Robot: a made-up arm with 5 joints. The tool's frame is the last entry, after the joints. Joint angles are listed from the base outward. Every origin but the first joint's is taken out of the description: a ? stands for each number. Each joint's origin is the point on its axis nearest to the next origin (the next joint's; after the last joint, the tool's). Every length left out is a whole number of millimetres.
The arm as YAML. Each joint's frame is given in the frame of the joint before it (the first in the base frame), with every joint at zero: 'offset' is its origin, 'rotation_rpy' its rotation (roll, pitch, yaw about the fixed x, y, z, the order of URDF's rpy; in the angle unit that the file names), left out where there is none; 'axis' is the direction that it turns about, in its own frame. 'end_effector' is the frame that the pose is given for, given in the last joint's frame.
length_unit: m
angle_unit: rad
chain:
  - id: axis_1
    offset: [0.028, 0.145, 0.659]
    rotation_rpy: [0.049, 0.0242, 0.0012]
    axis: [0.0, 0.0, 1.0]
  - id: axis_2
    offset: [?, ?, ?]
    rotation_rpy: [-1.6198, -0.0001, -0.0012]
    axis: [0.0, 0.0, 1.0]
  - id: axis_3
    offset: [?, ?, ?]
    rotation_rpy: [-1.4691, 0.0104, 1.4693]
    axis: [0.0, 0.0, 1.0]
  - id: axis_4
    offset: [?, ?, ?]
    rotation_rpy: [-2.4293, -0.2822, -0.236]
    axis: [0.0, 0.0, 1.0]
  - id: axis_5
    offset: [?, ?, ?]
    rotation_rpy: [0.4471, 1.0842, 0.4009]
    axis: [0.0, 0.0, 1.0]
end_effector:
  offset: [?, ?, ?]
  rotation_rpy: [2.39, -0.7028, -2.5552]
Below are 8 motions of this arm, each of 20 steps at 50 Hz.
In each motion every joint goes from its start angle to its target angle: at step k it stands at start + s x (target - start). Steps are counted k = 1, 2, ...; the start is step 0. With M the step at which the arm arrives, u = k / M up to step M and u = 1 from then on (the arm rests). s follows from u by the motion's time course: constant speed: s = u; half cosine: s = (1 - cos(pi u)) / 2; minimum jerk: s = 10 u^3 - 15 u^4 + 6 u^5.
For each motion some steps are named. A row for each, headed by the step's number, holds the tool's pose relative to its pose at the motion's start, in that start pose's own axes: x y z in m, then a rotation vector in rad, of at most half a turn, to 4 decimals.
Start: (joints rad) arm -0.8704 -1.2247 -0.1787 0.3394 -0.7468
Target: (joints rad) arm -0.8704 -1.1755 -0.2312 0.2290 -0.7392
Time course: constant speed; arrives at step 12
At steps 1, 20:
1: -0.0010 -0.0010 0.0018 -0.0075 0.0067 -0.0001
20: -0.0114 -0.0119 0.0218 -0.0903 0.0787 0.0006

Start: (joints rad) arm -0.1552 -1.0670 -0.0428 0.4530 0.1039
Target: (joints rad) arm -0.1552 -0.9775 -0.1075 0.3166 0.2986
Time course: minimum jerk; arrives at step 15
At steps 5, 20:
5: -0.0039 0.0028 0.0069 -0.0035 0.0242 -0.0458
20: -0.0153 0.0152 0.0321 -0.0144 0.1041 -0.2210

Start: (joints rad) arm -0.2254 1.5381 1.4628 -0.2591 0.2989
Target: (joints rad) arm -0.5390 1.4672 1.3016 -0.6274 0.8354
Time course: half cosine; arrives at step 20
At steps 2, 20:
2: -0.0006 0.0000 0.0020 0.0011 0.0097 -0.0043
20: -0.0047 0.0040 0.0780 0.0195 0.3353 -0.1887

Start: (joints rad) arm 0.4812 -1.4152 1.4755 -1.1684 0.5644
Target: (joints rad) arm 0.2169 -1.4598 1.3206 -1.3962 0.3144
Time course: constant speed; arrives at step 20
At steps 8, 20:
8: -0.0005 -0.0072 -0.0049 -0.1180 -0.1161 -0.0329
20: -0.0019 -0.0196 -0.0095 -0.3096 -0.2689 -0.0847

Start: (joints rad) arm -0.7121 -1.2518 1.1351 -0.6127 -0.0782
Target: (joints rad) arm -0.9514 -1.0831 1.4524 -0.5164 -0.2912
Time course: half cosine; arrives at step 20
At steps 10, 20:
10: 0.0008 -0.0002 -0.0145 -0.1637 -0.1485 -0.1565
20: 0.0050 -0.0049 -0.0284 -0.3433 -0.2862 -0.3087

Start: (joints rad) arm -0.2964 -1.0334 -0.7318 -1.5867 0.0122
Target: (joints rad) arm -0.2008 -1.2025 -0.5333 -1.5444 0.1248
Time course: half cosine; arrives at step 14
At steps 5, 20:
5: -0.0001 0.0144 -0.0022 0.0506 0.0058 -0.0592
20: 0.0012 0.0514 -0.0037 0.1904 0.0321 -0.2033

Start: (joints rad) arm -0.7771 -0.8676 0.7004 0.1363 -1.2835
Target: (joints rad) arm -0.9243 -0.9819 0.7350 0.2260 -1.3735
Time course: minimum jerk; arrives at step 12
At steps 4, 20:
4: -0.0006 0.0097 0.0018 -0.0015 -0.0012 -0.0312
20: 0.0017 0.0456 0.0071 -0.0182 -0.0104 -0.1513

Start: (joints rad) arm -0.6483 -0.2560 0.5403 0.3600 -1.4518
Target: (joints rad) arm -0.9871 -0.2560 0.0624 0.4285 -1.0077
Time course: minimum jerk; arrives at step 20
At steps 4, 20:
4: -0.0025 0.0052 0.0068 0.0452 0.0225 -0.0131
20: -0.0129 0.0673 0.1375 0.7820 0.4044 -0.2528

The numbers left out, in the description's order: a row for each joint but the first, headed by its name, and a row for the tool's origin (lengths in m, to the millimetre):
axis_2: -0.034 -0.035 0.0
axis_3: -0.139 0.011 0.0
axis_4: -0.027 -0.081 0.0
axis_5: -0.038 -0.098 0.0
tool: 0.093 0.054 0.0

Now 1 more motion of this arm.
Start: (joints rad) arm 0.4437 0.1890 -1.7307 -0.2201 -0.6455
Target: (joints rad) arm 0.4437 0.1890 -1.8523 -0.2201 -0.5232
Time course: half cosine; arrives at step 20
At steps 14, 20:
14: 0.0011 -0.0020 0.0073 0.1092 0.0620 0.0297
20: 0.0014 -0.0026 0.0093 0.1368 0.0794 0.0378

